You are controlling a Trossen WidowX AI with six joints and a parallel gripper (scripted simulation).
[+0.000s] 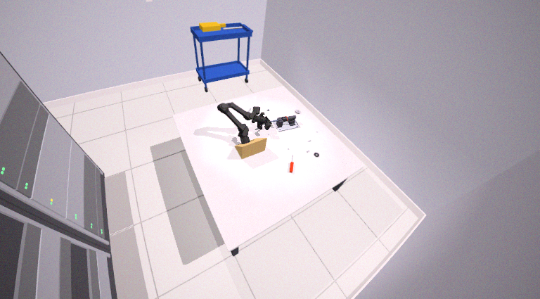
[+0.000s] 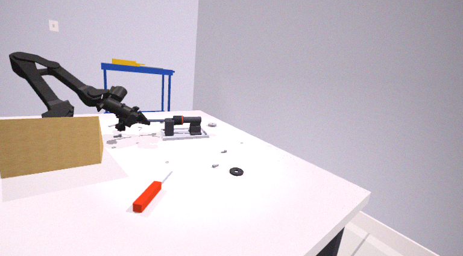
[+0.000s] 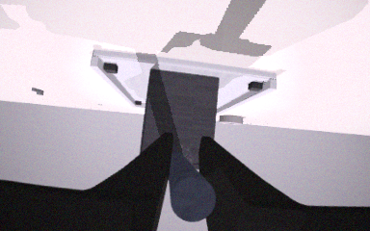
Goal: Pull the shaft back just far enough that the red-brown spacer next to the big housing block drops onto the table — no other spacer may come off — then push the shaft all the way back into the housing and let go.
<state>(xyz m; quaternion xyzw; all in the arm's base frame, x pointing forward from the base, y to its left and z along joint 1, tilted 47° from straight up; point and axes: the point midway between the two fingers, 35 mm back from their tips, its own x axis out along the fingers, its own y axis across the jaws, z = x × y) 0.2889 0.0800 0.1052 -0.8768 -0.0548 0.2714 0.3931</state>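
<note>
Right now the round shaft is 60 mm ahead of my gripper tip, 20 mm above it and 10 mm to the right of it. Also, from my gripper tip: grey ring 390 mm ahead, 90 mm to the left, 60 mm below; then red-brown spacer 150 mm ahead, 20 mm to the right, 20 mm above.
</note>
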